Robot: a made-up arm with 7 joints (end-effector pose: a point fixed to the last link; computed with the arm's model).
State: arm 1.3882 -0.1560 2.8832 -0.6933 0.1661 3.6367 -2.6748
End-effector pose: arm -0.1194 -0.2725 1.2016 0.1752 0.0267 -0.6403 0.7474
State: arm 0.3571 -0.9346 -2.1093 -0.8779 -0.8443 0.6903 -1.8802
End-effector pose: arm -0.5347 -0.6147 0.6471 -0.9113 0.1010 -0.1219 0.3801
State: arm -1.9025 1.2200 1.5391 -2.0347 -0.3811 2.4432 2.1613
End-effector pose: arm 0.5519 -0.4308 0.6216 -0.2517 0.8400 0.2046 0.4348
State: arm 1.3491 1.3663 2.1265 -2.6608 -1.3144 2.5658 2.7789
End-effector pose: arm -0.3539 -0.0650 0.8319 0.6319 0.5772 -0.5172 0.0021
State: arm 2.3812 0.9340 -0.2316 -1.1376 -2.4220 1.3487 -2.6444
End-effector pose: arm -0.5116 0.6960 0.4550 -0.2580 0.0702 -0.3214 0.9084
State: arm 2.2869 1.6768 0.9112 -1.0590 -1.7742 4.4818 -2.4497
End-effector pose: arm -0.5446 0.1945 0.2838 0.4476 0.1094 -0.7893 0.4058
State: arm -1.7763 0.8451 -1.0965 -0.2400 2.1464 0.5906 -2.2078
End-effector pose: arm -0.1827 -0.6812 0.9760 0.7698 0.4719 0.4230 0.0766
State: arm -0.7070 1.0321 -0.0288 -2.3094 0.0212 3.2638 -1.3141
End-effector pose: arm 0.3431 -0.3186 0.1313 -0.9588 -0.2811 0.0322 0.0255
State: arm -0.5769 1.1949 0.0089 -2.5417 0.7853 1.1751 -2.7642
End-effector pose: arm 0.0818 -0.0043 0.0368 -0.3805 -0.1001 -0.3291 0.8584
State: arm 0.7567 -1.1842 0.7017 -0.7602 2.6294 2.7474 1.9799
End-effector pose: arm -0.4973 -0.1235 1.1249 -0.4411 -0.2299 0.8497 0.1748
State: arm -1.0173 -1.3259 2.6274 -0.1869 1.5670 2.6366 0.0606
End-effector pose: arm -0.2786 0.7614 0.6676 -0.5997 -0.4701 0.1544 0.6289
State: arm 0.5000 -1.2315 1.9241 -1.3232 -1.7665 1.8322 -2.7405
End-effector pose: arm -0.7909 0.2362 0.4568 -0.2273 -0.1472 -0.1469 0.9514
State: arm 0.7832 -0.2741 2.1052 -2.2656 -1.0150 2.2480 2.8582
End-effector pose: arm -0.6173 0.0798 0.4914 -0.8159 -0.3426 -0.2212 0.4099
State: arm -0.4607 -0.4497 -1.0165 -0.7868 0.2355 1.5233 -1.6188
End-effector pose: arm -0.2745 -0.2968 1.3124 0.8394 0.0506 0.2854 0.4598
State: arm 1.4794 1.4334 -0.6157 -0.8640 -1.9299 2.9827 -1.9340
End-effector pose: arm 0.2091 0.6675 0.1863 -0.7726 0.3207 -0.1721 0.5202
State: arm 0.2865 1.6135 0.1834 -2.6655 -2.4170 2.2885 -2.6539
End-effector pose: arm -0.1902 0.0772 0.1594 0.9250 -0.2779 -0.0600 0.2522
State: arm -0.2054 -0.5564 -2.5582 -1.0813 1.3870 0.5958 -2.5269
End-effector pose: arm -0.7083 -0.2436 0.8334 0.6382 0.2564 0.5680 0.4520
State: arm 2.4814 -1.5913 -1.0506 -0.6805 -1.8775 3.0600 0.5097
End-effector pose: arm 0.6909 -0.2260 0.7939 -0.5901 0.2063 -0.7468 0.2271
